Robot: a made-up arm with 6 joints.
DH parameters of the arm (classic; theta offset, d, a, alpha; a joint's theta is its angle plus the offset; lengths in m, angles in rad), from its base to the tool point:
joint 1: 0 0.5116 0.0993 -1.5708
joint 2: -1.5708 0 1.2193 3.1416
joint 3: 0 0 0.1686 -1.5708
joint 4: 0 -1.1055 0 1.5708
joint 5: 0 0 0 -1.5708
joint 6: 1.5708 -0.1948 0 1.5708
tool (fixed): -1.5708 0 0 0
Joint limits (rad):
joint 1: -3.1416..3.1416
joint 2: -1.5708..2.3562
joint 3: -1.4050..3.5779
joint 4: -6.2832..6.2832
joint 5: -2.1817..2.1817
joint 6: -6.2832..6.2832
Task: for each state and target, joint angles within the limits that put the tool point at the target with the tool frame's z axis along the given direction. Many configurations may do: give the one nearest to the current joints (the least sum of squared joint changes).
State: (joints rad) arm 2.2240 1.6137 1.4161 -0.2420 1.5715 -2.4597
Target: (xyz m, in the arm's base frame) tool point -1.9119 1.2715 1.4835 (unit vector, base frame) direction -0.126 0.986 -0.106
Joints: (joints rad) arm 2.5688 1.2499 1.4599 -0.1691 1.3974 -2.2313
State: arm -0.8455 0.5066 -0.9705 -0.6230 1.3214 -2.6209
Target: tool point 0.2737 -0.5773 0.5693 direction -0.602 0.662 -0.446
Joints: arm -0.8362 0.1764 -1.3024 -1.4420 1.2588 -1.9610
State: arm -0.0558 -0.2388 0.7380 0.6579 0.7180 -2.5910
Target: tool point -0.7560 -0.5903 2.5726 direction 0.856 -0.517 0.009
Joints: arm 0.6672 -0.9051 0.6086 0.6508 0.0343 -2.5812
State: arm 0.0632 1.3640 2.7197 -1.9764 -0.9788 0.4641
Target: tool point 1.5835 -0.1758 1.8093 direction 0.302 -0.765 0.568
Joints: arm -0.1829 1.5199 2.6760 -2.1801 -0.8047 0.2626
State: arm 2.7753 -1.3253 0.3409 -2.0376 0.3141 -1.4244
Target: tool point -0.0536 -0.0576 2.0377 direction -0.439 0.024 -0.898
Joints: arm 2.8011 -1.0005 -0.3764 -1.2453 -0.4018 -2.0562
